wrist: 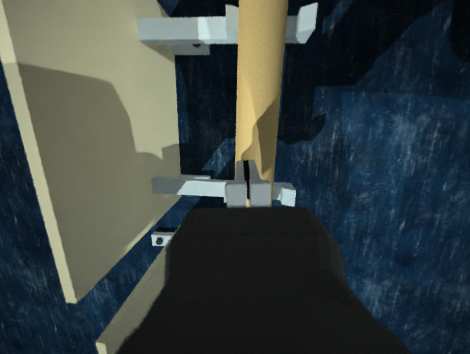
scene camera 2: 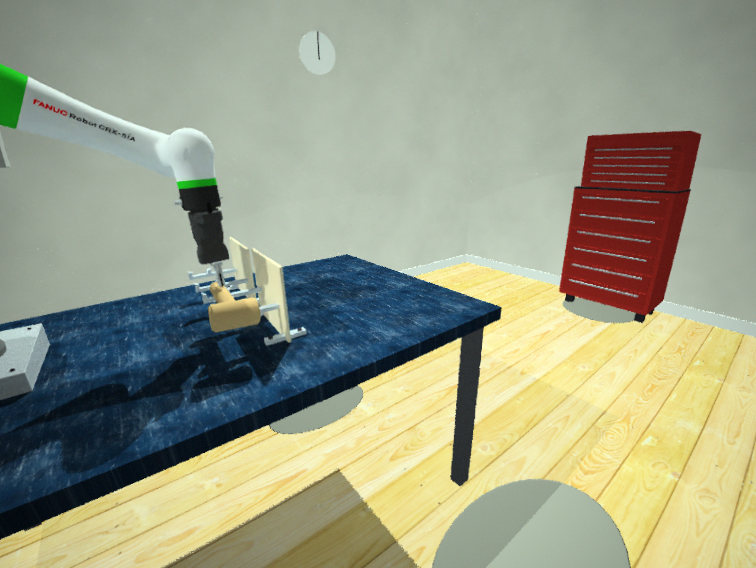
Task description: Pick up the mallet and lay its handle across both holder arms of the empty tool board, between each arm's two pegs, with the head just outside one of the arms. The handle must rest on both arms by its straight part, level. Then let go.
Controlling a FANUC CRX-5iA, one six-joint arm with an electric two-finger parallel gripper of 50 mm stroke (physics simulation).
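Places are measured from the arm's base along level axes (x back, y right, z up), in centimetres.
Where they show: gripper, fingertip midpoint: (wrist: 245, 172) (scene camera 2: 221, 285).
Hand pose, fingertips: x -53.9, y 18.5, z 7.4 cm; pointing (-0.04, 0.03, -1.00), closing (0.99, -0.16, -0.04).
After its pixels a point has its place.
The mallet has a thick tan head (scene camera 2: 234, 314) @(x -48.1, y 38.8, z 6.6 cm) at the front of the tool board (scene camera 2: 271, 290) @(x -62.9, y 29.1, z 5.8 cm) (wrist: 95, 125) @(x -63.9, y 24.6, z 10.3 cm). Its round handle (wrist: 260, 75) @(x -51.4, y 26.0, z 7.3 cm) crosses the far holder arm (wrist: 212, 30) @(x -54.8, y 31.6, z 3.4 cm) between that arm's two pegs. The handle also runs over the near holder arm (wrist: 202, 188) @(x -59.5, y 16.6, z 3.4 cm), where an outer peg shows on its right; my fingers hide part of this crossing. The head lies beyond the wrist view's top edge. My gripper (scene camera 2: 220, 282) @(x -53.9, y 18.5, z 7.4 cm) (wrist: 245, 172) @(x -53.9, y 18.5, z 7.4 cm) is shut and empty, its tips over the handle's tail end. Whether they touch it, and whether the handle is exactly level, I cannot tell.
A second board (scene camera 2: 240, 262) @(x -69.8, y -3.5, z 6.6 cm) (wrist: 132, 300) @(x -67.5, y 8.0, z 9.5 cm) stands behind the first, with holder arms carrying upturned pegs beside it. Both boards stand on the blue table (scene camera 2: 366, 305) @(x -91.8, y 35.9, z -5.9 cm). A grey block (scene camera 2: 21, 360) @(x -10.0, y 8.7, z -0.8 cm) is at the table's left. A red tool cabinet (scene camera 2: 623, 232) stands away on the floor.
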